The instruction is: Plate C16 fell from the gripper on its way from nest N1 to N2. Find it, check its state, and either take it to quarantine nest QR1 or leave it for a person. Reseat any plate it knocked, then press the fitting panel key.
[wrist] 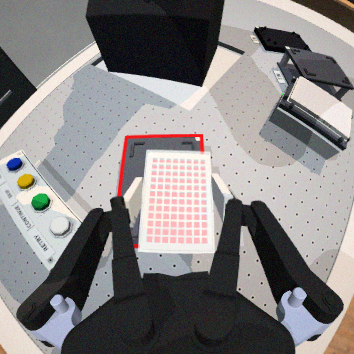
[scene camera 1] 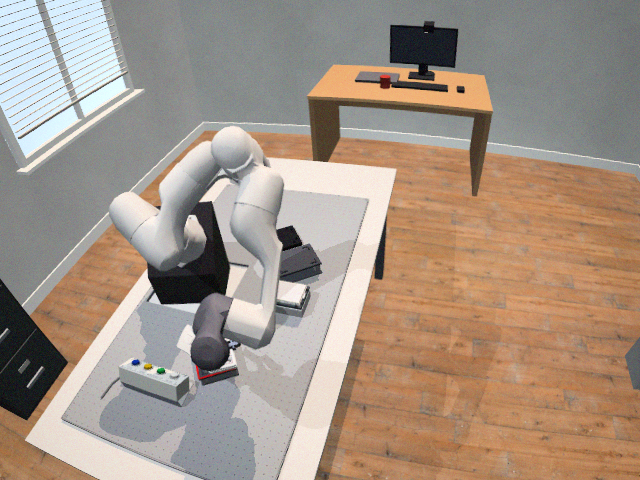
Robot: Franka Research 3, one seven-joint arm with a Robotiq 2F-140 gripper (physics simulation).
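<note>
A white-rimmed plate with pink wells (wrist: 176, 200) (scene camera 1: 228, 363) is held between my gripper's two finger pads. My gripper (wrist: 176, 185) is shut on its long sides; in the scene view the arm hides the fingertips. The plate looks level and overlaps the red-edged dark nest (wrist: 134, 167) (scene camera 1: 217, 377), shifted to its right in the wrist view. Whether it touches the nest cannot be told. No label C16 is readable. The key panel (wrist: 30, 220) (scene camera 1: 153, 383) has blue, yellow, green and white keys; CONTINUE and RETRY are readable.
A pale-topped plate (scene camera 1: 293, 292) (wrist: 320, 102) sits on a grey device. Beyond it stand a raised dark grey nest (scene camera 1: 301, 258) (wrist: 320, 65) and a low black nest (scene camera 1: 290, 236) (wrist: 281, 39). A tall black block (scene camera 1: 188, 281) (wrist: 150, 45) stands near the arm.
</note>
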